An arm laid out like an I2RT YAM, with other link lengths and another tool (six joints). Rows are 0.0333 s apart.
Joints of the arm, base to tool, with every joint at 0 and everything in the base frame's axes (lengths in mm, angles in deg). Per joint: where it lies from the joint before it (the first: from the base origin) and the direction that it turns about. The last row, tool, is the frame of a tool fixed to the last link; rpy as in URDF.
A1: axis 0 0 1 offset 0.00 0.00 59.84
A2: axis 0 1 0 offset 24.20 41.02 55.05
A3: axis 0 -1 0 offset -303.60 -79.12 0.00
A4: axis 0 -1 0 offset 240.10 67.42 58.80
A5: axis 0 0 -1 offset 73.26 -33.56 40.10
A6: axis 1 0 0 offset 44.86 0.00 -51.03
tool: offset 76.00 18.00 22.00 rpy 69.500 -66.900 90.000
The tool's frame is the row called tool.
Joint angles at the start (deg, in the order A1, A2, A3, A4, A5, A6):
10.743 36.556 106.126 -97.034 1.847 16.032
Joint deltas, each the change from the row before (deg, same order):
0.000 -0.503 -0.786 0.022 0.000 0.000
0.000 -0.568 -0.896 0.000 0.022 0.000
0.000 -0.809 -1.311 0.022 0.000 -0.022
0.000 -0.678 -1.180 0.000 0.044 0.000
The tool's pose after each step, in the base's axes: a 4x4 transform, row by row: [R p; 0 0 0 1], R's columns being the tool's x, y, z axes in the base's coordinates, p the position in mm. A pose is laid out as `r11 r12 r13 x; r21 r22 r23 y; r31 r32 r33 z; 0 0 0 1`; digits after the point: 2 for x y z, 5 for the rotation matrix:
0.43413 -0.10671 0.89451 -12.53; 0.20754 -0.95440 -0.21458 0.76; 0.87662 0.27880 -0.39218 461.94; 0 0 0 1
0.43909 -0.10547 0.89223 -13.30; 0.20848 -0.95402 -0.21537 0.57; 0.87392 0.28058 -0.39691 458.30; 0 0 0 1
0.44618 -0.10299 0.88900 -14.27; 0.21022 -0.95350 -0.21597 0.39; 0.86990 0.28324 -0.40379 453.01; 0 0 0 1
0.45374 -0.10120 0.88537 -14.82; 0.21165 -0.95287 -0.21738 0.19; 0.86564 0.28602 -0.41093 448.18; 0 0 0 1

